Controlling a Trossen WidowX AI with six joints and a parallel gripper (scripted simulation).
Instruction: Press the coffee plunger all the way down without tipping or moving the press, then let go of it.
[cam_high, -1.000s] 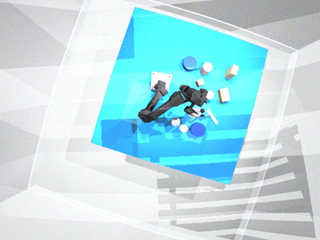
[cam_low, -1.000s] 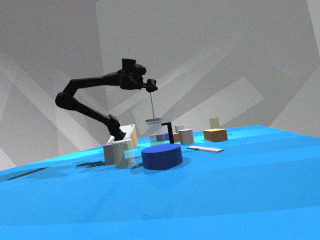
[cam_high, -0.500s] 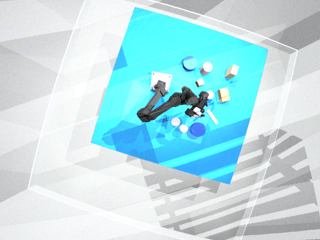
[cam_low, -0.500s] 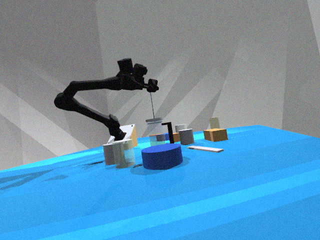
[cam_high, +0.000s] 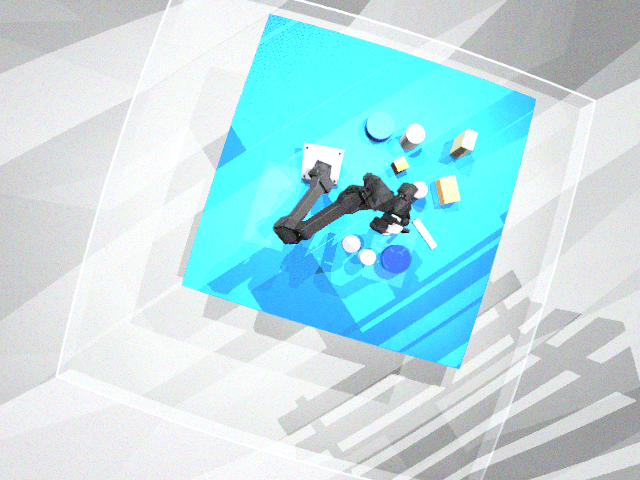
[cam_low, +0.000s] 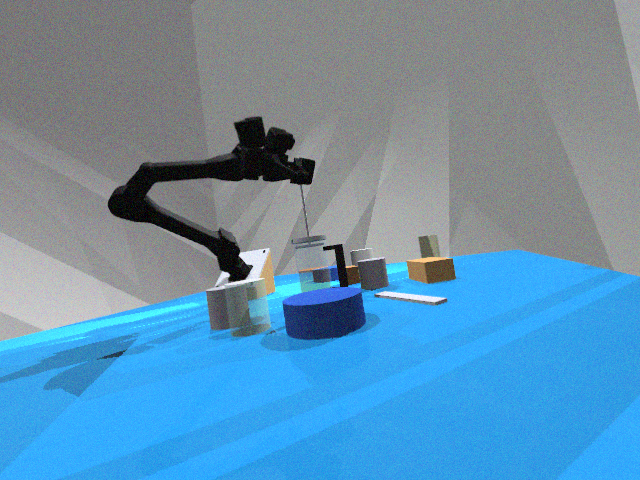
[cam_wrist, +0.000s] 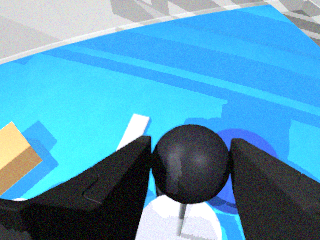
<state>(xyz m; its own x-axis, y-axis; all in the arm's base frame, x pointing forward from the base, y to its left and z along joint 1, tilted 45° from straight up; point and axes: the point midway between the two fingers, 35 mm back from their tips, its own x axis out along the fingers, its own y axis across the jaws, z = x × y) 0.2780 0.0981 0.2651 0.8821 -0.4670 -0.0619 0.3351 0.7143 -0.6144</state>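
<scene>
Right now my gripper tip is 14 cm above the coffee press and 1 cm short of it. Also, from my gripper tip: tan box 25 cm below, 24 cm to the left, 19 cm ahead; small orange block 26 cm to the left, 25 cm below, 4 cm behind; flat white bar 27 cm below, 17 cm ahead, 3 cm to the left.
</scene>
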